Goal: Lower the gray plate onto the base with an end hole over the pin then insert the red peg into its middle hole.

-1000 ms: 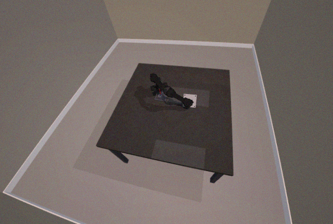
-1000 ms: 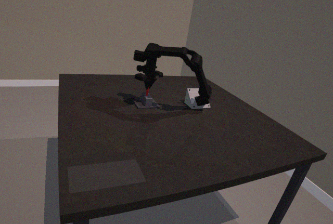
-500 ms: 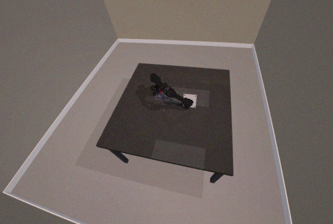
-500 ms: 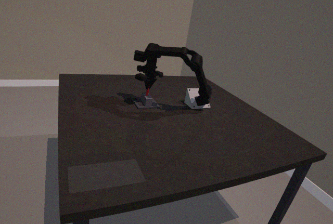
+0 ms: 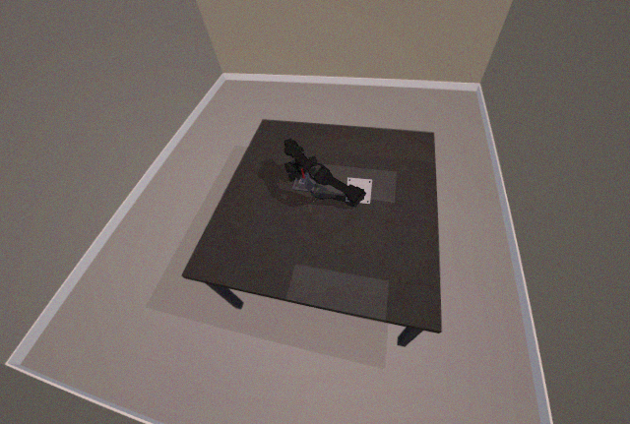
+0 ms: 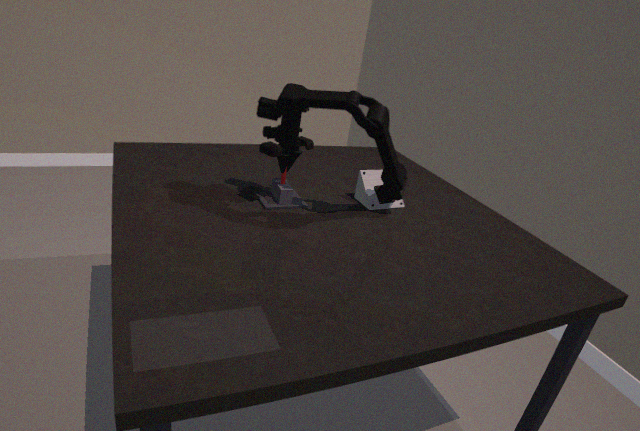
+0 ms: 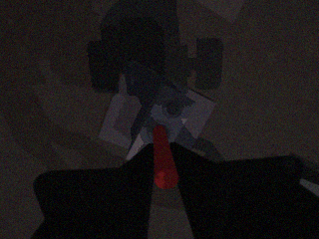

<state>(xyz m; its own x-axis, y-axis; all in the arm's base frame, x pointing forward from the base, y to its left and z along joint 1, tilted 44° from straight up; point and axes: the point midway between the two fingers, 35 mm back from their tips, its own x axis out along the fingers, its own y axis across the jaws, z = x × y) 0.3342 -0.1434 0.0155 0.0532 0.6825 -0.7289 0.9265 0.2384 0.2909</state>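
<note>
The red peg is right at my gripper tip. Also, from my gripper tip: flat gray base: 90 mm below, 20 mm to the left; then gray plate: 50 mm below.
</note>
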